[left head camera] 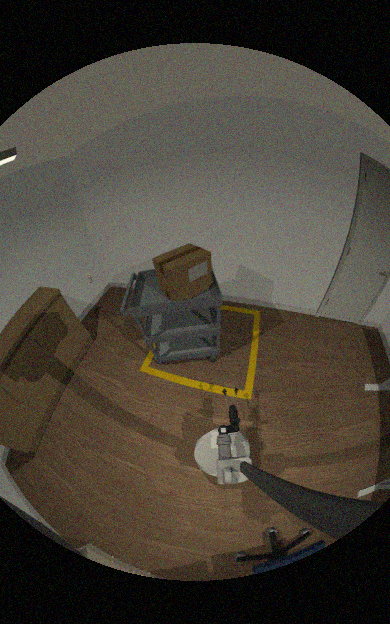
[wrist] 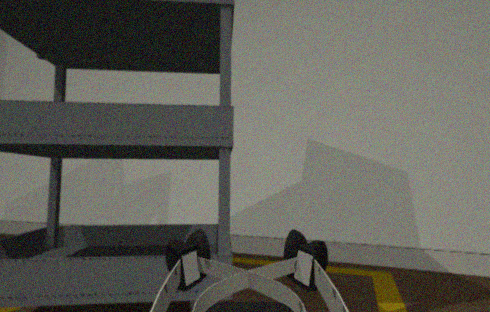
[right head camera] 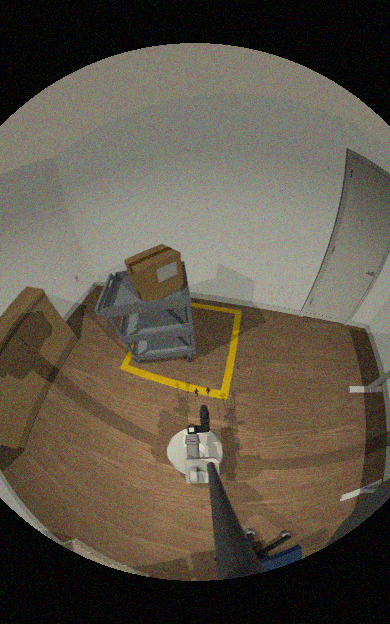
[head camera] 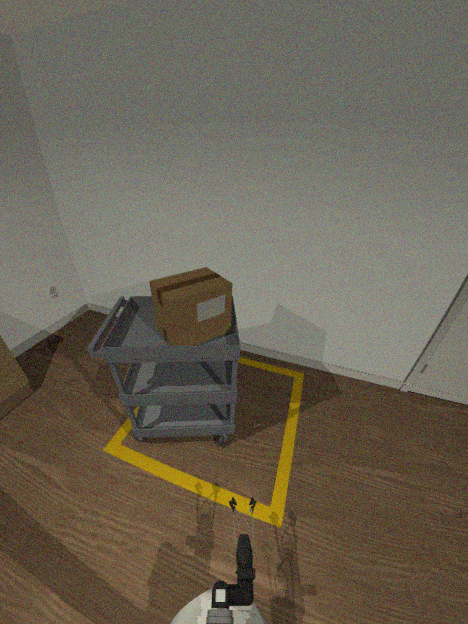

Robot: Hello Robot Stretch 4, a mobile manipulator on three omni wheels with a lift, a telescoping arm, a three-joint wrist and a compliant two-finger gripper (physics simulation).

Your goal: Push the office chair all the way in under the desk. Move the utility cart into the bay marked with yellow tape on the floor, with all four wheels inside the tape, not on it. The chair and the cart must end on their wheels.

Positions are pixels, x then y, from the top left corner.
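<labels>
I can see a cardboard box in the left head camera view (183, 272), and the right head camera view and the head camera view show it to me as well. For the box (right head camera: 155, 272) and (head camera: 196, 307) are one and the same spot.
</labels>
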